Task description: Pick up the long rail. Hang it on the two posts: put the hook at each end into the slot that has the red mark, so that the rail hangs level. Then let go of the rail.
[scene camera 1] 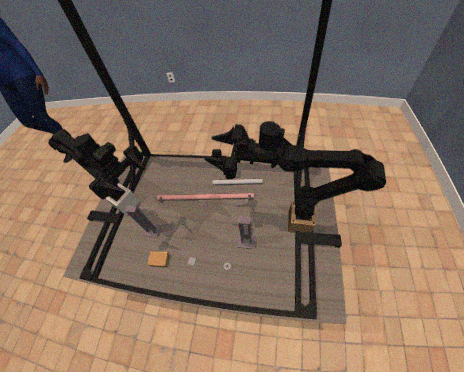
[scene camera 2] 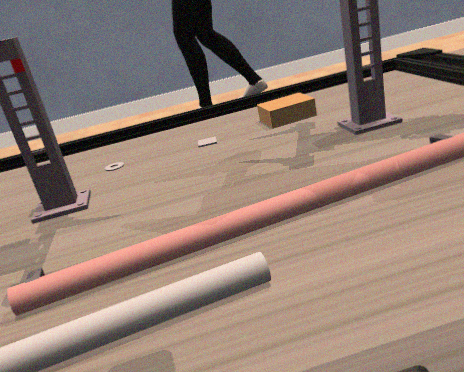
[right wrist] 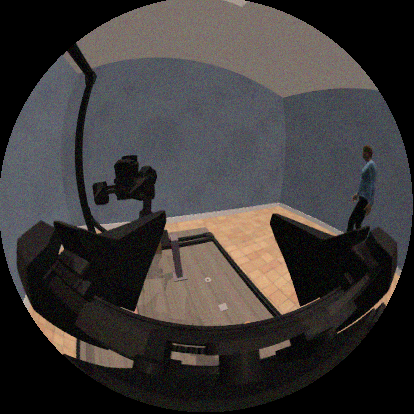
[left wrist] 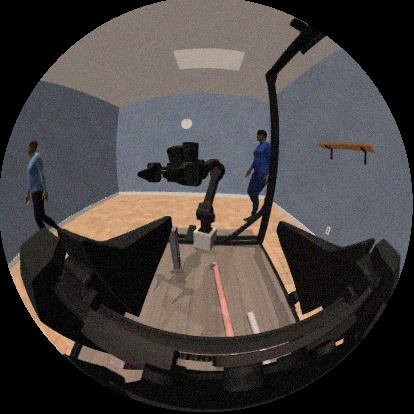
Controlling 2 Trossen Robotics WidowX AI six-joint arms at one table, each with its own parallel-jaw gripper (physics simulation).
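Places are measured from the left arm's base along level axes (x ahead, y left, z up), in centimetres.
Where they show: left gripper, between the fingertips: (scene camera 1: pixel 208 147) (right wrist: pixel 110 196) (left wrist: pixel 227 224); right gripper, between the fingertips: (scene camera 1: pixel 134 179) (right wrist: pixel 220 217) (left wrist: pixel 148 173); left arm's base, origin of its link: (scene camera 1: pixel 303 213); right arm's base, origin of its link: (scene camera 1: pixel 117 194) (left wrist: pixel 205 229).
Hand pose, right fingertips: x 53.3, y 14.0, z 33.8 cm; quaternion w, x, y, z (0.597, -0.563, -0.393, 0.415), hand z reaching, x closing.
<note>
Each offset is from my right fingertips to the top centre of the thing. "*": to the spot under its first point.
The long pink rail @(dx -7.5, dy -20.8, dz -40.7 cm) (scene camera 1: pixel 205 197) (scene camera 2: pixel 240 220) (left wrist: pixel 221 300) lies on the table, with a small dark hook (scene camera 1: pixel 161 199) (scene camera 2: pixel 35 275) (left wrist: pixel 213 264) showing at its end. A grey-purple post @(dx -31.0, dy -2.1, dz -21.6 cm) (scene camera 1: pixel 245 232) (scene camera 2: pixel 50 185) (right wrist: pixel 176 260) stands upright; scene camera 2 shows a red mark @(dx -29.5, dy -3.4, dz -23.8 cm) (scene camera 2: pixel 17 65) near its top. The other post @(dx +13.3, dy -0.5, dz -21.6 cm) (scene camera 1: pixel 142 220) (scene camera 2: pixel 367 100) (left wrist: pixel 175 252) stands near the right arm; its upper part is cut off in scene camera 2. My left gripper (scene camera 1: pixel 210 148) (left wrist: pixel 227 224) is open and empty, raised behind the rail. My right gripper (scene camera 1: pixel 125 175) (right wrist: pixel 220 217) is open and empty, raised near that other post.
A shorter white rod @(dx -22.1, dy -32.2, dz -40.7 cm) (scene camera 1: pixel 237 181) (scene camera 2: pixel 140 312) (left wrist: pixel 254 322) lies behind the rail. An orange block @(dx +4.7, dy +12.1, dz -40.2 cm) (scene camera 1: pixel 158 258) (scene camera 2: pixel 287 110), a white square @(* dx -9.4, dy +10.2, dz -42.9 cm) (scene camera 1: pixel 191 261) (scene camera 2: pixel 207 142) (right wrist: pixel 223 306) and a white ring lie at the front. Black frame bars edge the table; two uprights rise behind.
</note>
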